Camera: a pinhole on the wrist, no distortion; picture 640 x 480 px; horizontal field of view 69.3 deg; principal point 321.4 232.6 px. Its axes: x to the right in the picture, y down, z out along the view. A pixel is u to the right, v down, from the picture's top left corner.
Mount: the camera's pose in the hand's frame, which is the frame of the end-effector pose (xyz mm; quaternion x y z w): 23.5 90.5 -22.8 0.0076 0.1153 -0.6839 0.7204
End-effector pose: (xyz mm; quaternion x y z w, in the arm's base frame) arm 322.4 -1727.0 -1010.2 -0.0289 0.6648 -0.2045 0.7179
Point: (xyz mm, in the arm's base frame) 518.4 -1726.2 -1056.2
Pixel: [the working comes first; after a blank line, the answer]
In the camera's frame: -10.6 -6.4 209.6

298 219
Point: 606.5 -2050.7 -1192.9
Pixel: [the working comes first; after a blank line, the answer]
In the camera's frame: 200.7 193.9 426.3

539 443
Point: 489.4 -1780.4 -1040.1
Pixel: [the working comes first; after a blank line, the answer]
In the camera's frame: 52.9 -6.5 207.0

440 218
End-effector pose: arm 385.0 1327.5 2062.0 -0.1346 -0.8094 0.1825 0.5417
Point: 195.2 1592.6 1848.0
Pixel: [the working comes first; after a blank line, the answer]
In the camera's frame: -275.9 -37.5 183.8

outside the picture
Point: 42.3 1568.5 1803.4
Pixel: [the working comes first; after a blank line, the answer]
In the camera's frame: -298.9 -50.9 342.6

outside the picture
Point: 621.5 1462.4 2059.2
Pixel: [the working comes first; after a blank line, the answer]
In the camera's frame: -0.1 -24.2 -225.0

behind the camera
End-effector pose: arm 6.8 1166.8 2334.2 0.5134 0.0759 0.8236 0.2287
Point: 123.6 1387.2 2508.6
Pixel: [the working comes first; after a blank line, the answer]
In the camera's frame: 227.8 129.6 247.7

outside the picture
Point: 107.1 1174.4 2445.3
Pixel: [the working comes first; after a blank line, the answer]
In the camera's frame: 58.5 3.4 177.1

474 241
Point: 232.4 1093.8 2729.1
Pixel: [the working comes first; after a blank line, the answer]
In the camera's frame: -113.7 120.9 420.5

196 366
